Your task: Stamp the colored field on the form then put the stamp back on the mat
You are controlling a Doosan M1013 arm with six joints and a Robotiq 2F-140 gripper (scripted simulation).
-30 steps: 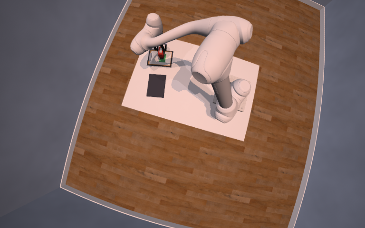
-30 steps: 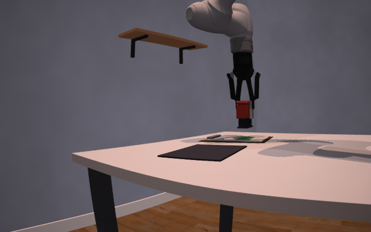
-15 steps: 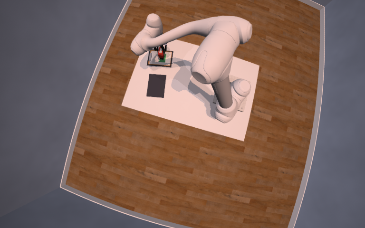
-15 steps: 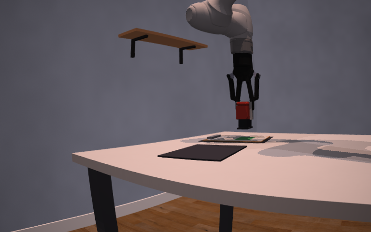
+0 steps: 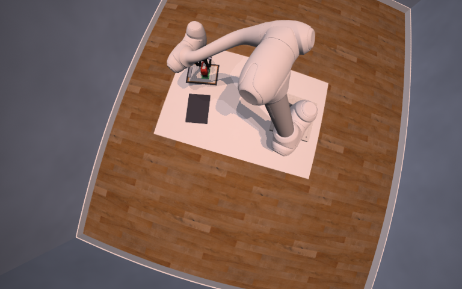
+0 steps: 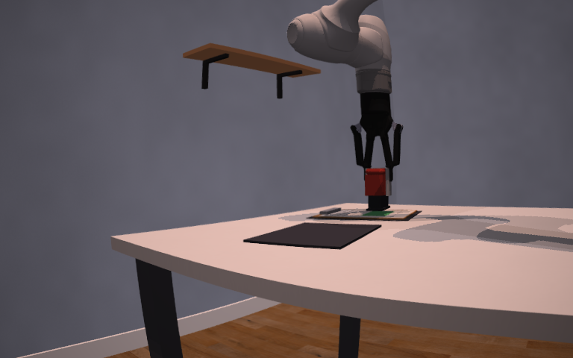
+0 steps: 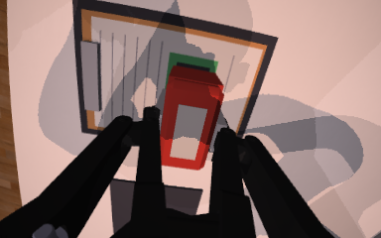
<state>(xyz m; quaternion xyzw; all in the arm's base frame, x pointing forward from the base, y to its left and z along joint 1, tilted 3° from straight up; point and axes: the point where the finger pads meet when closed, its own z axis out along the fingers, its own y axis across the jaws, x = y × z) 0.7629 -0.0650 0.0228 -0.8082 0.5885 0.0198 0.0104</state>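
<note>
Now: the stamp 20 mm below my hand. The rest, counted from my hand: clipboard 40 mm ahead, 10 mm to the left, 70 mm below; then mat 70 mm behind, 290 mm to the left, 80 mm below.
</note>
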